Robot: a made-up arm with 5 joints.
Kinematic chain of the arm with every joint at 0, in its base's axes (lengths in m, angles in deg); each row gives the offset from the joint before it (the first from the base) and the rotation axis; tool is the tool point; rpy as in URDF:
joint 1: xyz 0 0 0.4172 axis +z
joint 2: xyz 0 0 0 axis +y
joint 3: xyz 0.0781 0 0.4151 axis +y
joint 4: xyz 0.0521 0 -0.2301 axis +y
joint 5: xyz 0.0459 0 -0.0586 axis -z
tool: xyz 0 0 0 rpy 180 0 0
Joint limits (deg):
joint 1: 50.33..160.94
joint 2: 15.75..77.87
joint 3: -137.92..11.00
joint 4: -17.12..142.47
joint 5: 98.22..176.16
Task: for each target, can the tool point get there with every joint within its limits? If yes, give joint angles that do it. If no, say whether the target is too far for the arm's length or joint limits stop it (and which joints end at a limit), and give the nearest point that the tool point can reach.
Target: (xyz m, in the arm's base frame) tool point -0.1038 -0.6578 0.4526
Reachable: no: joint limits stop it (at a limit: joint 1, joint 2, joint 3) | nearest point -0.0597 0.0206 0.5355 | short by 0.685 m
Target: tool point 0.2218 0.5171 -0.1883
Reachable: no: too far | nearest point 0.1936 0.4514 0.1255 | short by 0.322 m
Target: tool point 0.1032 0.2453 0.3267
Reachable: yes | joints 67.18 51.03 -20.80 35.75 141.82
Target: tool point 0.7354 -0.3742 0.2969
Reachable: no: too far | nearest point 0.1158 0.1396 0.2969 | short by 0.805 m
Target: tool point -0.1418 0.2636 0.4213
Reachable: yes | joints 118.27 43.99 -38.30 117.61 167.89
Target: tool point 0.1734 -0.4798 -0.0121
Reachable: no: joint limits stop it (at a limit: joint 1, joint 2) | nearest point 0.1032 0.1244 0.2596 | short by 0.666 m
